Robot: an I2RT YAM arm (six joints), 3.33 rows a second.
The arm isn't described. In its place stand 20 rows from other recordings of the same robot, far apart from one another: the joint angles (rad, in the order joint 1, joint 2, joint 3, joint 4, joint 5, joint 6), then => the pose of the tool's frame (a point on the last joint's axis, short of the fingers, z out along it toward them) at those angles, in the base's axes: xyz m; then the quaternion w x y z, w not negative.
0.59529, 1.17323, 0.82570, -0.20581, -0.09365, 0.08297 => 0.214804, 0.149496, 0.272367, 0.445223, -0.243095, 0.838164, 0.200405
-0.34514, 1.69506, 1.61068, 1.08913, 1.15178, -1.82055 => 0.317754, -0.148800, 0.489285, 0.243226, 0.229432, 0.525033, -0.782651
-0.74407, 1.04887, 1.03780, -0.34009, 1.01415, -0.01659 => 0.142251, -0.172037, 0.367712, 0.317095, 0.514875, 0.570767, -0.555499
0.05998, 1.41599, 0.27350, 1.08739, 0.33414, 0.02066 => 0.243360, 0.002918, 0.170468, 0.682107, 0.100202, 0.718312, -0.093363
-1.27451, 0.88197, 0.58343, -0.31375, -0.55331, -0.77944 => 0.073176, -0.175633, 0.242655, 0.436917, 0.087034, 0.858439, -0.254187
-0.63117, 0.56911, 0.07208, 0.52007, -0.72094, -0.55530 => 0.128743, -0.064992, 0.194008, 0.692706, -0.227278, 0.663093, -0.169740
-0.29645, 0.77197, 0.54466, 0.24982, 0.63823, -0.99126 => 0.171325, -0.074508, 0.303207, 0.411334, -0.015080, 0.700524, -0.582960
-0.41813, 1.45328, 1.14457, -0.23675, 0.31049, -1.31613 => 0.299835, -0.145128, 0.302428, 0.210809, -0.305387, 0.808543, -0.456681
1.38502, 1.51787, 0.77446, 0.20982, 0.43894, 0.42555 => 0.073691, 0.310186, 0.201457, 0.447449, -0.295510, 0.801798, 0.263787
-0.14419, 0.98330, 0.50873, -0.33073, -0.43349, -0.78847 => 0.192821, -0.012887, 0.198001, 0.415482, -0.363002, 0.833908, 0.014202
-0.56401, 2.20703, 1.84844, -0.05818, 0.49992, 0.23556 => 0.433354, -0.294310, 0.253443, 0.487564, 0.440369, 0.695493, -0.290941
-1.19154, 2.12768, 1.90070, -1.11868, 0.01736, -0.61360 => 0.160927, -0.405450, 0.234111, 0.062827, 0.284085, 0.952157, -0.093511
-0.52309, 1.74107, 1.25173, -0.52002, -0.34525, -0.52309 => 0.323439, -0.172610, 0.220485, 0.318882, -0.047588, 0.946576, 0.006632
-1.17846, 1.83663, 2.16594, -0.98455, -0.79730, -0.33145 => 0.168898, -0.341557, 0.443987, 0.535249, 0.183338, 0.824164, -0.025505
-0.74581, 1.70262, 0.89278, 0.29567, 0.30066, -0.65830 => 0.258120, -0.252805, 0.186048, 0.297001, 0.112772, 0.849799, -0.420613
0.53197, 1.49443, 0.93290, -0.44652, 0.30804, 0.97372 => 0.261229, 0.141227, 0.205780, 0.300999, 0.249540, 0.916908, 0.080055
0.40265, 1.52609, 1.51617, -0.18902, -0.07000, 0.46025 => 0.331278, 0.143805, 0.413161, 0.563671, 0.000115, 0.773675, 0.289312
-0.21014, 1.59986, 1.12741, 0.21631, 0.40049, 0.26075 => 0.365259, -0.092097, 0.292272, 0.602587, 0.299159, 0.726054, -0.142261
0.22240, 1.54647, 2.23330, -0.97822, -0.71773, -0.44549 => 0.249942, 0.080527, 0.550207, 0.586820, -0.444288, 0.640948, 0.217800
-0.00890, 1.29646, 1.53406, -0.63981, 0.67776, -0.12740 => 0.265877, -0.024690, 0.443786, 0.500149, 0.136468, 0.796143, -0.312065
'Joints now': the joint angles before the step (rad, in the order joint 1, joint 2, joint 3, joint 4, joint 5, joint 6). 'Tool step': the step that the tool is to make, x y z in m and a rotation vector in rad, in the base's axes. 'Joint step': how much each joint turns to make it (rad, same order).
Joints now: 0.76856, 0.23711, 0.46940, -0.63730, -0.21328, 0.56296
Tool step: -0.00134, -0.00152, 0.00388, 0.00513, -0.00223, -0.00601
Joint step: 0.00004, -0.00304, 0.01514, -0.01208, 0.00473, 0.00443
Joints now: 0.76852, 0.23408, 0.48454, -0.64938, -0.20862, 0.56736
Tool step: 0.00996, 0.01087, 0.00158, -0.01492, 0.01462, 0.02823
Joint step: 0.00001, 0.09122, 0.00633, 0.06135, -0.02565, -0.01208
